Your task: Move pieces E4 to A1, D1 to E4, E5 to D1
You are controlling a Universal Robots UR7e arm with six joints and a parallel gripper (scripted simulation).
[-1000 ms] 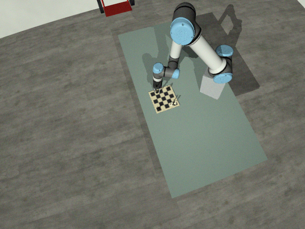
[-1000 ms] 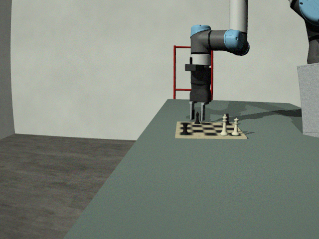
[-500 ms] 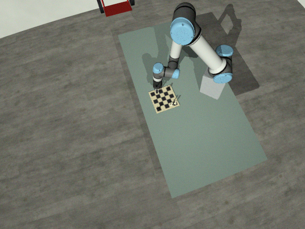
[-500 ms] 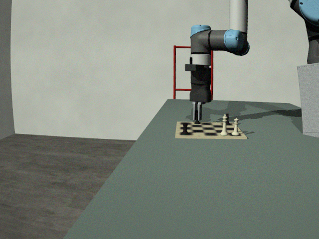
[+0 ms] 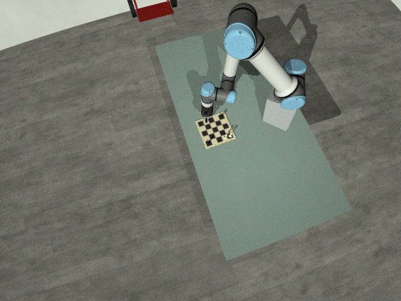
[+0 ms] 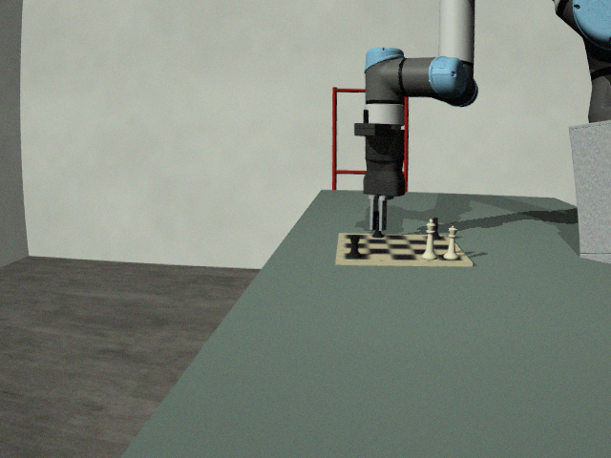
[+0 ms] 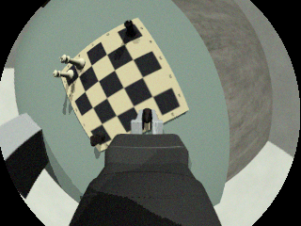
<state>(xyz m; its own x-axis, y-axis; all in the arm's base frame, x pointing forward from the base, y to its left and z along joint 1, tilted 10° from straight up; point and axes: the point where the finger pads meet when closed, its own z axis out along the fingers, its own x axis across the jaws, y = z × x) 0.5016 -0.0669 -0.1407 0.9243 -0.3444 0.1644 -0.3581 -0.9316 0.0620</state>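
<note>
Right now the dark piece is 3 cm ahead of my hand, 16 cm to the left of it and 2 cm below it. From my hand the other things lie so: white king (9 cm behind, 15 cm to the left); white queen (13 cm behind, 14 cm to the left, 1 cm below); chessboard (4 cm behind, 8 cm to the left, 3 cm below).
</note>
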